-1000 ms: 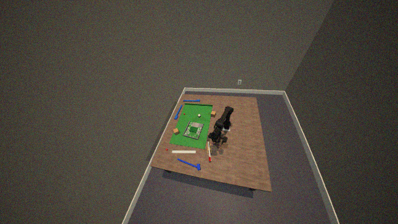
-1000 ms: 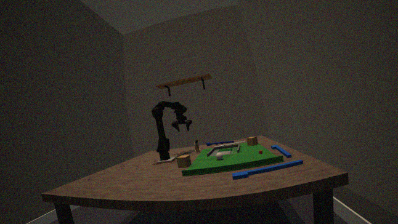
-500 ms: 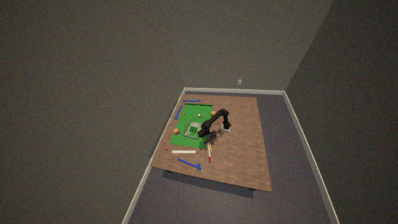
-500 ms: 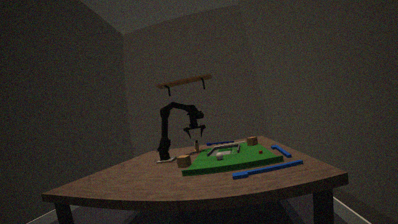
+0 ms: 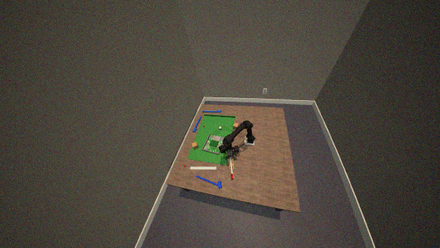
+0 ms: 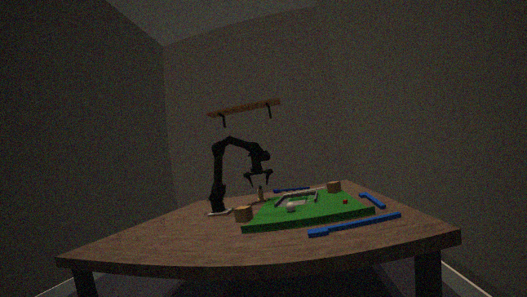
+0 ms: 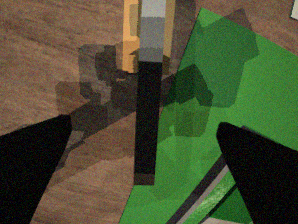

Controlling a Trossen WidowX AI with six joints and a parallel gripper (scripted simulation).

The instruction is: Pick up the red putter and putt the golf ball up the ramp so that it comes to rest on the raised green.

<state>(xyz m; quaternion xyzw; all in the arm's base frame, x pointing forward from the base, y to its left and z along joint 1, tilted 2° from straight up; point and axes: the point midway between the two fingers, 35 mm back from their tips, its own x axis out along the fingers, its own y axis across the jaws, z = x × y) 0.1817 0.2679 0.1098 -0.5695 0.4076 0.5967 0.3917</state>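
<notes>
Now: the tan support 3 cm behind my gripper tip, 7 cm to the left of it and 7 cm below it. The rest, counted from my gripper tip: red putter 4 cm behind, 10 cm to the left, 4 cm below; then blue putter 13 cm ahead, 31 cm to the left, 9 cm below; then white bar 26 cm ahead, 21 cm to the left, 10 cm below.
</notes>
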